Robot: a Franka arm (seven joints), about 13 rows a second.
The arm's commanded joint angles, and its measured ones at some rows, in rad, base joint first. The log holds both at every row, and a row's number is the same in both.
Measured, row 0: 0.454 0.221 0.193 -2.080 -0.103 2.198 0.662
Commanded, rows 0 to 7: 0.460 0.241 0.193 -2.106 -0.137 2.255 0.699; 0.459 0.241 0.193 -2.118 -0.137 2.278 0.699; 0.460 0.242 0.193 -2.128 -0.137 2.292 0.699; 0.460 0.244 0.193 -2.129 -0.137 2.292 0.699; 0.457 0.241 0.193 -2.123 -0.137 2.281 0.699; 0.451 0.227 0.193 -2.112 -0.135 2.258 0.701; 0.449 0.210 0.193 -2.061 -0.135 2.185 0.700; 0.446 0.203 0.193 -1.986 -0.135 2.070 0.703
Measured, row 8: 0.454 0.215 0.191 -2.072 -0.105 2.187 0.672
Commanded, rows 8 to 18: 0.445 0.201 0.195 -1.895 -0.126 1.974 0.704; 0.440 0.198 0.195 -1.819 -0.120 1.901 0.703; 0.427 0.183 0.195 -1.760 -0.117 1.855 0.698; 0.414 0.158 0.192 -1.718 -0.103 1.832 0.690; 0.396 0.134 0.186 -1.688 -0.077 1.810 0.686; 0.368 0.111 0.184 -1.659 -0.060 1.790 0.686; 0.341 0.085 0.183 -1.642 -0.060 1.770 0.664; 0.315 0.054 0.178 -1.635 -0.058 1.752 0.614; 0.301 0.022 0.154 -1.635 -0.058 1.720 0.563; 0.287 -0.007 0.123 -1.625 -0.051 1.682 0.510; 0.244 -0.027 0.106 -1.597 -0.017 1.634 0.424
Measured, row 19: 0.301 0.022 0.130 -1.619 -0.072 1.697 0.539
